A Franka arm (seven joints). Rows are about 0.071 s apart.
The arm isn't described. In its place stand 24 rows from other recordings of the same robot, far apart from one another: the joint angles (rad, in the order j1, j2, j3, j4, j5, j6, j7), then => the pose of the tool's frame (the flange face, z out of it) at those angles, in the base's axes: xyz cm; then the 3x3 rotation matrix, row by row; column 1 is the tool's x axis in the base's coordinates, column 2 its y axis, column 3 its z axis.
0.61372 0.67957 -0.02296 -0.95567 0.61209 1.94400 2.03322 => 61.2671 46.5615 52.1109; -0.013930 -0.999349 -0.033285; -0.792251 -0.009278 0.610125; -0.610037 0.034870 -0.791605
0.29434 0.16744 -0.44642 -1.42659 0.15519 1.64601 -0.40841 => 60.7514 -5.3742 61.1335; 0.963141 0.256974 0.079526; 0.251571 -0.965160 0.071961; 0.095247 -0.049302 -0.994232
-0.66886 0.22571 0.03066 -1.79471 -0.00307 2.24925 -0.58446 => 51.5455 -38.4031 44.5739; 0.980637 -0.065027 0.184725; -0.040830 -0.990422 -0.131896; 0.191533 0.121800 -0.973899
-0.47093 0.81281 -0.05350 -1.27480 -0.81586 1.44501 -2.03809 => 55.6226 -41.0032 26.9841; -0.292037 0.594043 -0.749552; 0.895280 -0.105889 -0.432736; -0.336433 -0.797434 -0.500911
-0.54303 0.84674 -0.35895 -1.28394 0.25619 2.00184 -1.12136 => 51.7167 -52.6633 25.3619; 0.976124 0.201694 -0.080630; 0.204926 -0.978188 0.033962; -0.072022 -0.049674 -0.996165
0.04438 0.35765 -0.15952 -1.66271 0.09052 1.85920 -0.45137 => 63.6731 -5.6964 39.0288; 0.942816 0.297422 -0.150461; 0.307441 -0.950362 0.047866; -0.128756 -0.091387 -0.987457
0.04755 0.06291 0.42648 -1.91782 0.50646 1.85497 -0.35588 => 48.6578 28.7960 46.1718; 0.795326 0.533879 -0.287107; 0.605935 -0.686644 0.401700; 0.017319 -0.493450 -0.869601
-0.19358 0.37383 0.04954 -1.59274 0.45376 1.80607 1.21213 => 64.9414 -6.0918 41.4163; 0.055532 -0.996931 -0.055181; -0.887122 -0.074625 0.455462; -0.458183 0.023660 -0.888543
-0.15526 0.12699 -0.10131 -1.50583 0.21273 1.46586 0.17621 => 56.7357 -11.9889 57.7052; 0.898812 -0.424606 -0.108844; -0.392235 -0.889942 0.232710; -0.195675 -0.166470 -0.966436
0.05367 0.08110 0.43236 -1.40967 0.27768 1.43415 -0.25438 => 48.8184 28.1458 65.2018; 0.720417 0.667541 -0.188117; 0.692627 -0.678576 0.244546; 0.035593 -0.306470 -0.951215
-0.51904 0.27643 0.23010 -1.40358 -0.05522 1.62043 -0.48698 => 60.2843 -20.4605 54.6396; 0.979934 0.193433 -0.048098; 0.194654 -0.980623 0.022114; -0.042888 -0.031033 -0.998598
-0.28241 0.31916 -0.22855 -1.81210 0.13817 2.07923 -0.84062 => 55.6478 -29.3192 36.6189; 0.963965 0.265790 -0.011284; 0.265967 -0.961951 0.062547; 0.005770 -0.063294 -0.997978
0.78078 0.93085 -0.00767 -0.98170 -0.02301 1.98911 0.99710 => 56.3503 55.0986 30.4640; 0.975195 -0.208727 0.073671; -0.211647 -0.976745 0.034272; 0.064805 -0.049014 -0.996694
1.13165 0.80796 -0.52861 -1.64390 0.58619 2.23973 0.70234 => 52.2425 42.7811 18.1720; 0.930685 -0.356097 -0.083788; -0.355192 -0.934432 0.025976; -0.087544 0.005585 -0.996145
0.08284 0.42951 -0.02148 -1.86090 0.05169 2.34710 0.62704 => 64.2386 4.1127 29.3119; 0.825319 -0.561933 0.055492; -0.563967 -0.825196 0.031514; 0.028083 -0.057305 -0.997962
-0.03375 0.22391 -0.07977 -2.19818 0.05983 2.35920 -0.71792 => 54.3452 -6.1092 27.6410; 0.845196 0.531288 -0.058106; 0.533463 -0.845249 0.031164; -0.032557 -0.057336 -0.997824
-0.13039 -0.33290 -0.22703 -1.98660 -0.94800 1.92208 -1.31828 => 42.6699 -23.9064 64.9452; 0.390010 0.920234 0.032580; 0.591309 -0.223170 -0.774951; -0.705865 0.321503 -0.631181
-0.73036 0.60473 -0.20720 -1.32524 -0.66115 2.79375 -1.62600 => 51.3448 -57.5154 47.9991; 0.383527 0.881571 0.275208; 0.611112 -0.018830 -0.791320; -0.692422 0.471676 -0.545961
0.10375 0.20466 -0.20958 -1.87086 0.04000 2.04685 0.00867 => 60.3031 -5.6192 40.5205; 0.991332 -0.129069 -0.024528; -0.129210 -0.991608 -0.004267; -0.023771 0.007400 -0.999690
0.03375 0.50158 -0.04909 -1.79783 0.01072 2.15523 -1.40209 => 63.7420 -0.7261 25.8084; 0.182352 0.972739 -0.143274; 0.982444 -0.186098 -0.013079; -0.039386 -0.138374 -0.989597
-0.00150 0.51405 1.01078 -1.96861 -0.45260 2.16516 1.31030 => 35.8687 47.9357 31.3683; 0.994083 -0.081468 -0.071854; -0.081644 -0.996661 0.000486; -0.071654 0.005384 -0.997415
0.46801 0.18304 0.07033 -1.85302 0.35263 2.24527 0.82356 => 53.5130 32.8543 44.5729; 0.890016 -0.452817 0.053179; -0.440113 -0.822823 0.359531; -0.119045 -0.343393 -0.931617
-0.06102 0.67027 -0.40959 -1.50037 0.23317 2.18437 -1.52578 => 66.3314 -27.0295 30.4244; 0.527848 0.848420 0.039494; 0.848014 -0.523857 -0.080291; -0.047431 0.075873 -0.995989
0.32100 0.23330 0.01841 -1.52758 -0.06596 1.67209 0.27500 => 59.1081 20.0721 51.5648; 0.995111 0.076213 -0.062814; 0.070601 -0.993687 -0.087186; -0.069062 0.082325 -0.994210
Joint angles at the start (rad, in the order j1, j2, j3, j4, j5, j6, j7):
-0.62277 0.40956 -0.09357 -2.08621 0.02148 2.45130 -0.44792
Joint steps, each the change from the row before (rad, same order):
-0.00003 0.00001 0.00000 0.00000 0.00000 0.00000 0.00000
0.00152 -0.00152 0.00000 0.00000 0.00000 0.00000 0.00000
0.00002 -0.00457 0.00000 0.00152 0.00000 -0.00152 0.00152
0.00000 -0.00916 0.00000 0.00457 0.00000 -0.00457 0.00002
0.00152 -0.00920 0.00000 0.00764 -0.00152 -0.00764 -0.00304
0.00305 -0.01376 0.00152 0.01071 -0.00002 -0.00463 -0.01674
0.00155 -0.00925 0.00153 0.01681 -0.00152 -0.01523 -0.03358
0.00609 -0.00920 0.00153 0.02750 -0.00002 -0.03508 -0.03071
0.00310 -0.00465 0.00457 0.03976 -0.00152 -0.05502 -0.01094
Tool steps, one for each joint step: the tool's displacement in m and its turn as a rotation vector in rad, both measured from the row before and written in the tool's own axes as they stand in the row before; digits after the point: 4 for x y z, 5 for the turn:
0.0000 0.0000 0.0000 0.00000 -0.00001 0.00003
0.0005 -0.0007 -0.0009 -0.00059 0.00144 -0.00149
0.0007 0.0003 -0.0031 -0.00152 0.00431 0.00157
0.0017 0.0008 -0.0068 -0.00301 0.00866 0.00014
0.0027 0.0002 -0.0078 -0.00393 0.00830 -0.00564
0.0049 -0.0007 -0.0120 -0.00690 0.01868 -0.02108
0.0051 0.0004 -0.0109 -0.00436 0.00989 -0.03772
0.0076 -0.0013 -0.0137 0.00082 0.00237 -0.03840
0.0086 -0.0006 -0.0146 0.00671 -0.00841 -0.01981

